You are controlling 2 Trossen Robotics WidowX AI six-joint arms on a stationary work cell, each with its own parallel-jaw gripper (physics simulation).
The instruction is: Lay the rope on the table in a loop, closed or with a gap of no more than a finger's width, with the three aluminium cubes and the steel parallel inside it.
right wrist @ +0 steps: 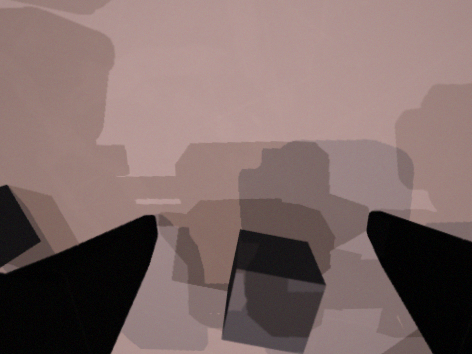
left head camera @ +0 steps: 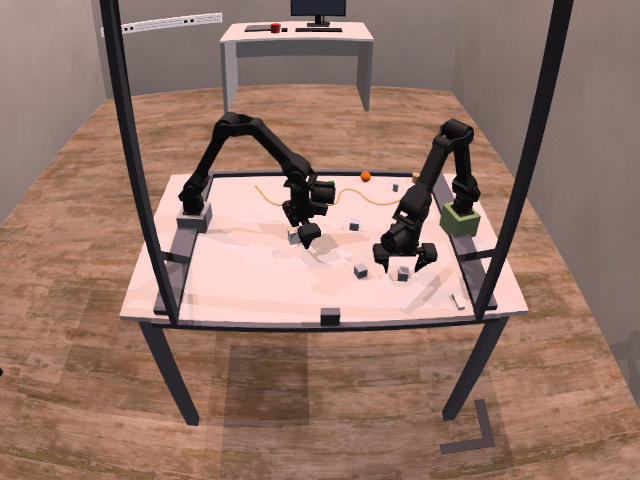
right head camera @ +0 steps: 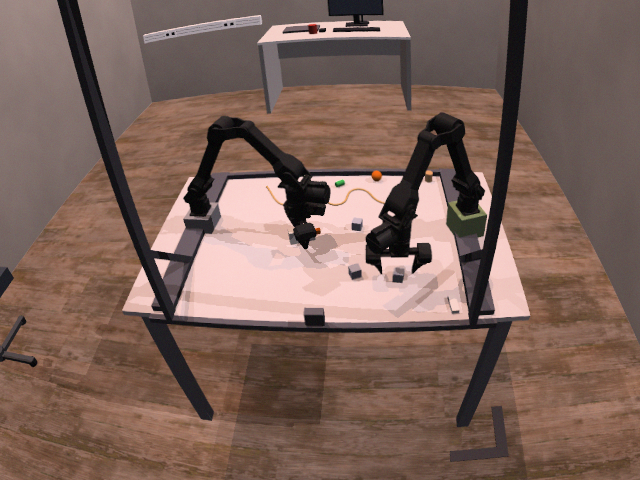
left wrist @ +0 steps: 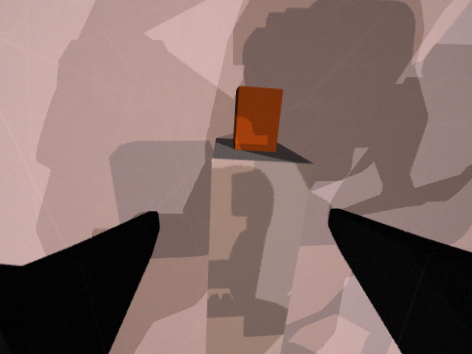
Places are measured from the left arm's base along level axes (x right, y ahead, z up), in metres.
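Where they show: left gripper, fingertip midpoint: [left head camera: 301,240] [right head camera: 302,240] [left wrist: 245,218]; right gripper, fingertip midpoint: [right wrist: 261,223] [left head camera: 400,272] [right head camera: 396,273]; left arm's base at its link origin: [left head camera: 193,209] [right head camera: 200,210]; right arm's base at its link origin: [left head camera: 462,210] [right head camera: 467,208].
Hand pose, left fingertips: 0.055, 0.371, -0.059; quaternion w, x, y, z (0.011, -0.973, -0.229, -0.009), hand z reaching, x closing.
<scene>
Things, the pixels of their top centre, and the offset from my left fingertips, as dx, dy, dz. "pt": a spot on its surface instead.
- tan rope at a spot on its surface: [right head camera: 358,189] [left head camera: 348,189] pt -0.298, +0.145, +0.002
- long grey block at its top centre: [left wrist: 254,255] [left head camera: 304,228] [right head camera: 304,228] -0.006, +0.008, +0.044
- aluminium cube at its top centre: [right head camera: 356,220] [left head camera: 354,220] -0.078, +0.165, +0.029
- orange block at a spot on its surface: [left wrist: 259,117] [right head camera: 317,229] pt -0.022, +0.046, +0.028
- green cylinder at its top centre: [right head camera: 339,180] -0.320, +0.073, +0.021
- orange ball at its top centre: [right head camera: 376,171] [left head camera: 365,172] -0.370, +0.206, +0.039
- tan cylinder at its top centre: [right head camera: 428,172] [left head camera: 416,174] -0.394, +0.406, +0.034
- small grey block at its top centre: [left head camera: 396,183] -0.316, +0.318, +0.032
- pale block at its top centre: [right head camera: 453,302] [left head camera: 459,299] +0.239, +0.476, +0.011
The tan rope [left head camera: 348,190] [right head camera: 358,189] lies in an open wavy line across the back of the table, partly hidden by the arms. A long grey block [left head camera: 292,237] [right head camera: 292,238] [left wrist: 225,225], seemingly the steel parallel, lies below my open left gripper [left head camera: 307,244] [right head camera: 305,245] [left wrist: 245,218], between its spread fingers in the left wrist view. One aluminium cube [left head camera: 354,225] [right head camera: 357,224] lies mid-table, a second [left head camera: 360,271] [right head camera: 355,271] nearer the front. The third [left head camera: 402,275] [right head camera: 398,276] [right wrist: 272,300] lies between the spread fingertips of my open right gripper [left head camera: 402,268] [right head camera: 398,270] [right wrist: 261,223].
An orange block [right head camera: 317,230] [left wrist: 259,117] is at the grey block's end. A green cylinder [right head camera: 339,182], orange ball [left head camera: 365,176] [right head camera: 376,175], tan cylinder [left head camera: 415,177] [right head camera: 428,176] and small grey block [left head camera: 395,187] are at the back. A pale block [left head camera: 458,301] [right head camera: 453,304] lies front right.
</scene>
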